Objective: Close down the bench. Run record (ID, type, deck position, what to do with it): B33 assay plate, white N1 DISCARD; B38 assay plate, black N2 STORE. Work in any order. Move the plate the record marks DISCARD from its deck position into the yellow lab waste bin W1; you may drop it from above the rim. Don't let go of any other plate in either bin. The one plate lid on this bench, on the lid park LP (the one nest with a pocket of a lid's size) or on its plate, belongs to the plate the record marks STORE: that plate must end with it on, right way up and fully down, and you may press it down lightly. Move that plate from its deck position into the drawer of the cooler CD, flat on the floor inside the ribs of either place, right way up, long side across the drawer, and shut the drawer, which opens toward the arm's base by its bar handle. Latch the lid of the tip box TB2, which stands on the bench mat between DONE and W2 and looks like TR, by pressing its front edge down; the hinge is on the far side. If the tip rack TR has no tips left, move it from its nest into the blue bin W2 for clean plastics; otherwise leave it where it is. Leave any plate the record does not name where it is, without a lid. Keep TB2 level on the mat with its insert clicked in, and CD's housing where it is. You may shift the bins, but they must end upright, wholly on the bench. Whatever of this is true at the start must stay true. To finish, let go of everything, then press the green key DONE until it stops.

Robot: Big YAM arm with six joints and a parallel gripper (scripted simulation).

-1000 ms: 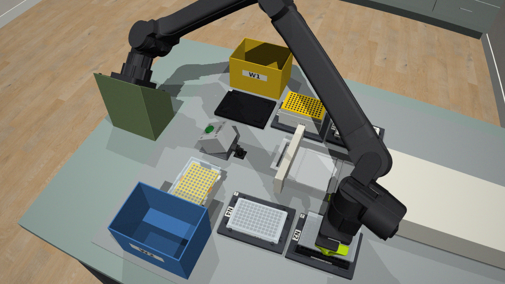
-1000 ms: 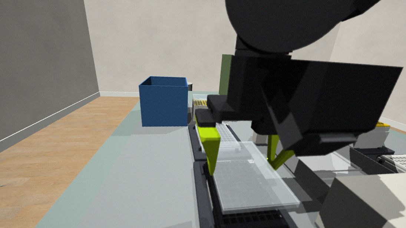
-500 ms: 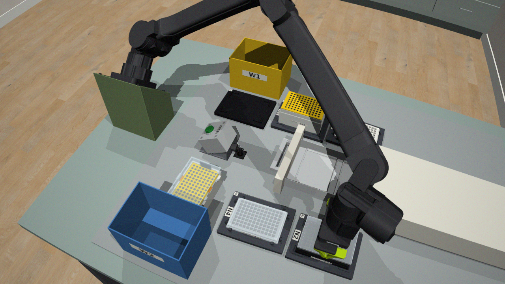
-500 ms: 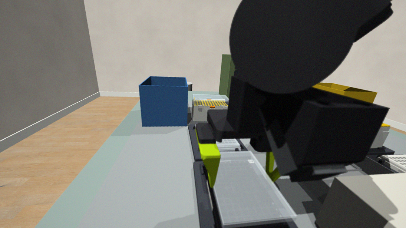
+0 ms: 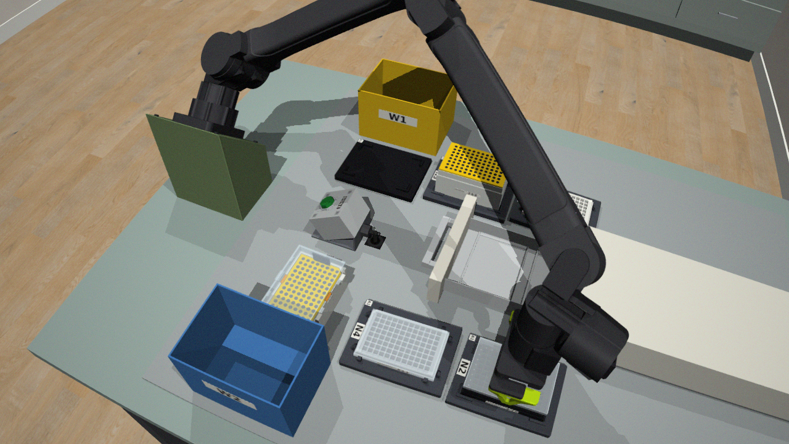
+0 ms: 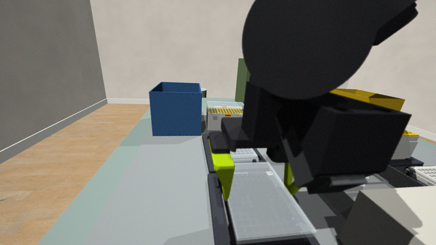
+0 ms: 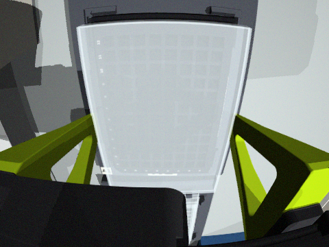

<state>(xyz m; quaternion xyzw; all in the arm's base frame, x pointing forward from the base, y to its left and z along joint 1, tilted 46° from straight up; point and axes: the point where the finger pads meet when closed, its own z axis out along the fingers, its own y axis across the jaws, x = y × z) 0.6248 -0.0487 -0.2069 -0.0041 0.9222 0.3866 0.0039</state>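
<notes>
My gripper is now right at the plate lid. Also, from my hand: nest N2 (4 cm below); then clear plate (18 cm behind, 3 cm below); then black plate (3 cm below).
</notes>
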